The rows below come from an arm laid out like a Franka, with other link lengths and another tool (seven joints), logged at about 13 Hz.
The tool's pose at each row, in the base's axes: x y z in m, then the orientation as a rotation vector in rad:
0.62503 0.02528 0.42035 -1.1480 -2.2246 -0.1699
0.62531 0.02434 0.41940 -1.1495 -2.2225 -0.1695
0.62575 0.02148 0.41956 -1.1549 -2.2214 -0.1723
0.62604 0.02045 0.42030 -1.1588 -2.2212 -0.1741
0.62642 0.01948 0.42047 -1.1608 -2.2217 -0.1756
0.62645 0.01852 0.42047 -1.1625 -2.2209 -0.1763
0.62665 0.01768 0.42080 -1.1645 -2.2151 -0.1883
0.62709 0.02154 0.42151 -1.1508 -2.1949 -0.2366
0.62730 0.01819 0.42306 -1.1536 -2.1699 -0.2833
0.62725 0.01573 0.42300 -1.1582 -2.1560 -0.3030
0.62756 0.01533 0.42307 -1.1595 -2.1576 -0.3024
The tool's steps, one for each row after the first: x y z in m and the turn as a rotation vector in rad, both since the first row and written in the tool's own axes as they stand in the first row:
-0.00132 -0.00021 0.00027 0.0002 0.0011 0.0018
-0.00340 -0.00165 -0.00115 -0.0035 0.0009 0.0049
-0.00381 -0.00217 -0.00226 -0.0062 0.0001 0.0069
-0.00454 -0.00250 -0.00294 -0.0081 -0.0006 0.0076
-0.00522 -0.00307 -0.00332 -0.0090 -0.0003 0.0088
-0.00570 -0.00348 -0.00400 -0.0163 0.0071 0.0093
-0.00280 -0.00089 -0.00331 -0.0381 0.0422 -0.0032
-0.00431 -0.00303 -0.00591 -0.0647 0.0743 -0.0033
-0.00603 -0.00457 -0.00677 -0.0767 0.0892 -0.0001
-0.00640 -0.00459 -0.00713 -0.0771 0.0872 0.0003

